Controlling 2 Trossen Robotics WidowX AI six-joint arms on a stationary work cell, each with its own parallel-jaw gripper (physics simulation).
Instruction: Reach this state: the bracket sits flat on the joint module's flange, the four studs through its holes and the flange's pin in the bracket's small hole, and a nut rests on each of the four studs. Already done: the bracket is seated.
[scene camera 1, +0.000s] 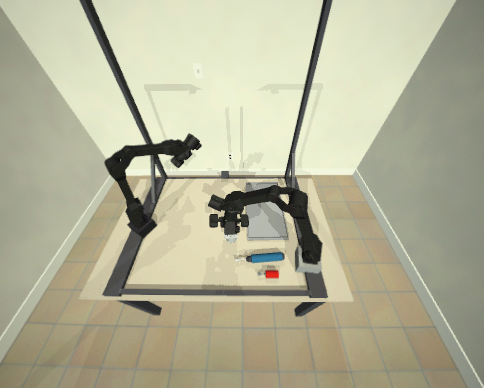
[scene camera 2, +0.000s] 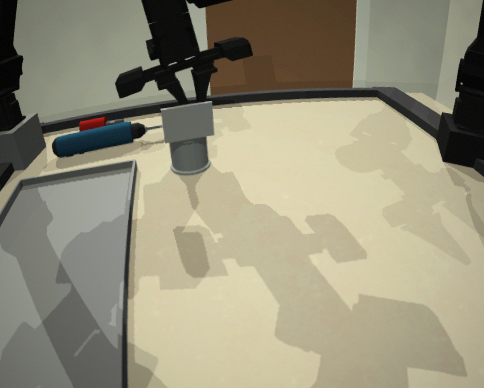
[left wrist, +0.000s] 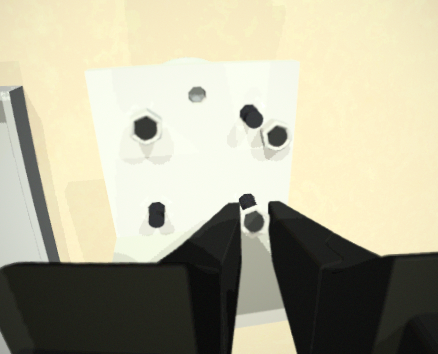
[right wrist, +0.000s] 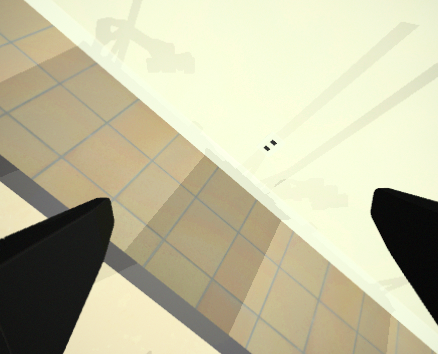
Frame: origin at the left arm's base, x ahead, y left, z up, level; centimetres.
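Seen in the pictures: left gripper, between the fingertips: (scene camera 2: 198, 119) (left wrist: 253, 213); right gripper, between the fingertips: (right wrist: 241, 205); left arm's base, origin of its link: (scene camera 1: 309, 256) (scene camera 2: 6, 125); right arm's base, origin of its link: (scene camera 1: 140, 222) (scene camera 2: 470, 125).
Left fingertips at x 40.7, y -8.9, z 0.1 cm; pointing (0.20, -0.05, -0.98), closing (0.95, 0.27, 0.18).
Note:
Pixels of each thing's top centre, then the offset from my left fingertips to it. "*": a spot on its surface instead.
- joint module, centre of its top: (left wrist: 202, 173) (scene camera 2: 185, 121) (scene camera 1: 230, 230) dx -2.0, dy +1.0, dz -0.5 cm
- pin, centre of its top: (left wrist: 196, 94) dx -2.6, dy +3.5, dz -1.6 cm
- bare upper right stud, centre of its top: (left wrist: 254, 120) dx -0.7, dy +3.2, dz -0.5 cm
- lower left stud, centre of its top: (left wrist: 156, 221) dx -3.3, dy -1.1, dz -0.5 cm
- lower right stud, centre of its top: (left wrist: 252, 212) dx +0.1, dy -0.3, dz -0.5 cm
- grey tray, centre of its top: (scene camera 2: 41, 257) (scene camera 1: 264, 206) dx -18.1, dy -21.3, dz -6.4 cm
- blue-handled tool, a spot on its surface: (scene camera 2: 95, 139) * dx -20.5, dy +8.1, dz -5.2 cm
- red-handled tool, centre of its top: (scene camera 2: 100, 118) (scene camera 1: 268, 272) dx -22.7, dy +17.5, dz -4.6 cm
The bracket (left wrist: 195, 172) (scene camera 2: 188, 121) sits on the joint module (scene camera 2: 190, 155) (scene camera 1: 230, 239). In the left wrist view, the pin (left wrist: 197, 94) shows in its small hole. One nut (left wrist: 146, 128) is around the upper left stud. Another nut (left wrist: 276, 135) lies beside the bare upper right stud (left wrist: 251, 116), near the bracket's edge. The lower left stud (left wrist: 156, 215) is bare. My left gripper (left wrist: 253, 213) (scene camera 2: 194, 101) (scene camera 1: 230, 233) is shut on a nut (left wrist: 254, 221), close beside the lower right stud (left wrist: 247, 201). My right gripper (right wrist: 241, 205) (scene camera 1: 190, 152) is open and empty, high at the back left.
A grey tray (scene camera 1: 267, 238) (scene camera 2: 131, 225) lies near the module. A blue-handled tool (scene camera 1: 267, 257) (scene camera 2: 95, 139) and a red-handled tool (scene camera 1: 272, 274) (scene camera 2: 93, 124) lie in front of the tray in scene camera 1. The blue tool's thin tip points toward the module.

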